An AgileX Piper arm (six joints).
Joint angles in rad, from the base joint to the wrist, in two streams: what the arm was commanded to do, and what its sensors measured. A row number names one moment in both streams.
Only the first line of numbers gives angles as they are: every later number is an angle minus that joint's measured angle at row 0.
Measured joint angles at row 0:
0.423 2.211 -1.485 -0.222 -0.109 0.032
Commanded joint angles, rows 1 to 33:
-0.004 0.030 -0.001 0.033 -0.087 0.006
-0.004 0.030 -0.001 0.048 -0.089 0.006
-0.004 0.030 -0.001 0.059 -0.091 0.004
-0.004 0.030 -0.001 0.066 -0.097 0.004
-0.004 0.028 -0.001 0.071 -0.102 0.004
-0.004 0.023 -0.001 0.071 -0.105 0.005
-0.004 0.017 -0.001 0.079 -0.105 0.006
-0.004 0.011 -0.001 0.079 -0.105 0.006
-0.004 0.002 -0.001 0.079 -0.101 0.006
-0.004 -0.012 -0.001 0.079 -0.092 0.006
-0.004 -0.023 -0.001 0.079 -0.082 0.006
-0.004 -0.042 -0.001 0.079 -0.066 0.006
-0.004 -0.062 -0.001 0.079 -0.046 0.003
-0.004 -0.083 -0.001 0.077 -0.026 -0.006
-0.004 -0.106 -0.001 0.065 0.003 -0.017
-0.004 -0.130 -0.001 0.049 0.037 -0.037
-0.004 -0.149 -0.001 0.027 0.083 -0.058
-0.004 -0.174 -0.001 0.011 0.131 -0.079
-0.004 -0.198 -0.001 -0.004 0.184 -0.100
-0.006 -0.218 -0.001 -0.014 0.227 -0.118
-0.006 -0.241 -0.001 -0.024 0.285 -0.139
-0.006 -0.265 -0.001 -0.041 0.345 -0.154
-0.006 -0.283 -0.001 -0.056 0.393 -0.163
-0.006 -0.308 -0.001 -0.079 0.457 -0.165
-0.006 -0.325 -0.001 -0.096 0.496 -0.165
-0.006 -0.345 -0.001 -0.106 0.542 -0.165
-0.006 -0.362 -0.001 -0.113 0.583 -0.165
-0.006 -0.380 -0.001 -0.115 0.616 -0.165
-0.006 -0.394 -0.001 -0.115 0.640 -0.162
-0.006 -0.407 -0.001 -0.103 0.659 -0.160
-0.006 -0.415 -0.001 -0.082 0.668 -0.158
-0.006 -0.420 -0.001 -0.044 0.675 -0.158
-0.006 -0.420 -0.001 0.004 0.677 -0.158
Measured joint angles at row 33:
-0.002 -0.393 0.000 -0.095 0.630 -0.155
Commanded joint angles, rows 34 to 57:
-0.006 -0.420 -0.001 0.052 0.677 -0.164
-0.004 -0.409 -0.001 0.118 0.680 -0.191
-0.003 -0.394 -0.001 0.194 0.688 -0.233
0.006 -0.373 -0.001 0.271 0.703 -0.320
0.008 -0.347 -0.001 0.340 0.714 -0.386
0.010 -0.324 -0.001 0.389 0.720 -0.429
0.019 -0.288 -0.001 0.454 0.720 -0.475
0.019 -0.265 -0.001 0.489 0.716 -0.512
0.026 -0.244 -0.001 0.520 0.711 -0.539
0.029 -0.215 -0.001 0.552 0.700 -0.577
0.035 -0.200 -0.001 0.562 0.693 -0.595
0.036 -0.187 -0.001 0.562 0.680 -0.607
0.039 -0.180 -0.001 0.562 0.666 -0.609
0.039 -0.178 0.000 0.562 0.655 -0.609
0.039 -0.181 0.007 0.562 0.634 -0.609
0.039 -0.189 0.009 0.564 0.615 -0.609
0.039 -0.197 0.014 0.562 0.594 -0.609
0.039 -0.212 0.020 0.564 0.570 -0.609
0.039 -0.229 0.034 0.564 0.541 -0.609
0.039 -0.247 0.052 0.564 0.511 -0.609
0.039 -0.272 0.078 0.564 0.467 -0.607
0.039 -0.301 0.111 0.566 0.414 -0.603
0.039 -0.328 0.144 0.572 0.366 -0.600
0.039 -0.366 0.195 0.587 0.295 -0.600
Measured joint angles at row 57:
0.036 -0.256 0.075 0.558 0.484 -0.597
